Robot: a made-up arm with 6 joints. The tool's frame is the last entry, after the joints.
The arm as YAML. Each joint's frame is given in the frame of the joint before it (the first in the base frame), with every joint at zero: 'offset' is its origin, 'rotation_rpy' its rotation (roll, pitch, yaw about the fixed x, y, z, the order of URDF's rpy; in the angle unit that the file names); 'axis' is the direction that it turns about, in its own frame. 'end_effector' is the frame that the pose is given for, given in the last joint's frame.
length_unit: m
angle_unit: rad
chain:
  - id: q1
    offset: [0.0, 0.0, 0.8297]
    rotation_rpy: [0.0, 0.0, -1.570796]
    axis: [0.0, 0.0, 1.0]
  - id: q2
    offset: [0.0, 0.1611, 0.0]
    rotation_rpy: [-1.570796, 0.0, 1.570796]
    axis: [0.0, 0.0, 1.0]
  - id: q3
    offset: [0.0, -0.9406, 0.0]
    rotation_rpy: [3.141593, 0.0, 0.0]
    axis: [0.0, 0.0, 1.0]
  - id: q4
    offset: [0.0, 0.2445, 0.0]
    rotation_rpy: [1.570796, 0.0, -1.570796]
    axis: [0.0, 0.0, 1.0]
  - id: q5
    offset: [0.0, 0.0, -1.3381]
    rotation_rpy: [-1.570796, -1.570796, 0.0]
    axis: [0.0, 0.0, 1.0]
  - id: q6
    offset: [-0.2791, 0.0, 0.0]
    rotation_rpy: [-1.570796, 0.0, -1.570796]
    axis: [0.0, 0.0, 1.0]
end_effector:
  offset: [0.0, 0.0, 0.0]
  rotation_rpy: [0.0, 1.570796, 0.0]
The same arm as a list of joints. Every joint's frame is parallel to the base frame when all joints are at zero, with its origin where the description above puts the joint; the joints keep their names.
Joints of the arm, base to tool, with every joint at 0 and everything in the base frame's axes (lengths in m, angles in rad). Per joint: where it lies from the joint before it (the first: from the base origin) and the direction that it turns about. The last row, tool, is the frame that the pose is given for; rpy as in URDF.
q1: origin 0 0 0.8297 axis +z
q2: origin 0.1611 0 0 axis +y
q3: origin 0 0 0.9406 axis -y
q4: origin 0 0 0.2445 axis -x
q5: origin 1.3381 0 0 axis -y
q6: origin 0.2791 0 0 axis -x
tool: origin 0 0 0 rpy 0 0 0

